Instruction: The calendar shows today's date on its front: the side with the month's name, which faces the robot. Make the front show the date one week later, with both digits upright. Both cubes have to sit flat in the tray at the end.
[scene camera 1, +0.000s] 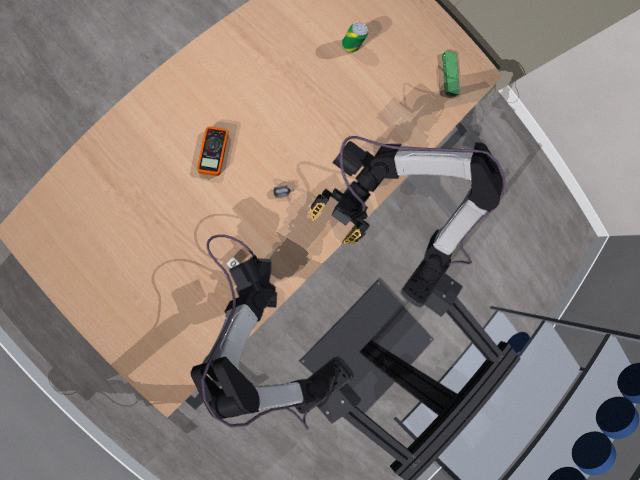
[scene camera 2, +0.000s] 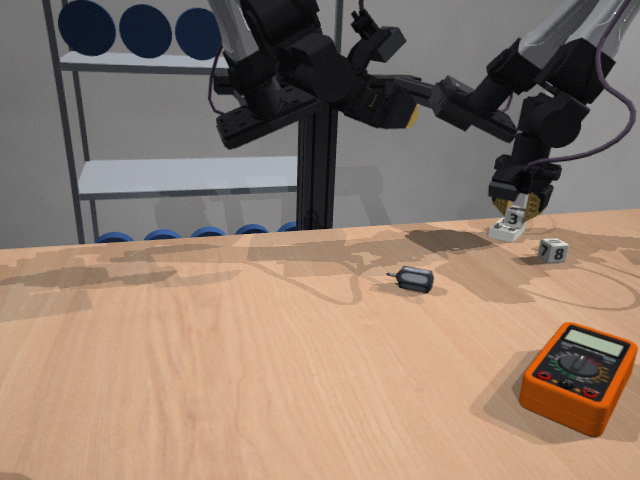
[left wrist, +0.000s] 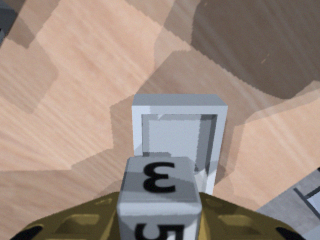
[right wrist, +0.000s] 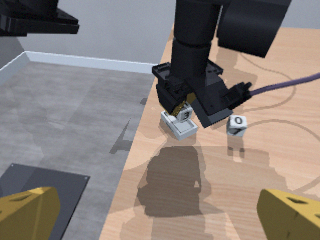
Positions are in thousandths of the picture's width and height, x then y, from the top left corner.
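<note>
My left gripper (scene camera 2: 805, 455), (left wrist: 498, 835), (right wrist: 564, 465). My right gripper (scene camera 2: 621, 239), (right wrist: 495, 819). White tray (left wrist: 514, 523). Small dark tool (scene camera 2: 643, 580); out of frame in the left wrist view, out of frame in the right wrist view.
</note>
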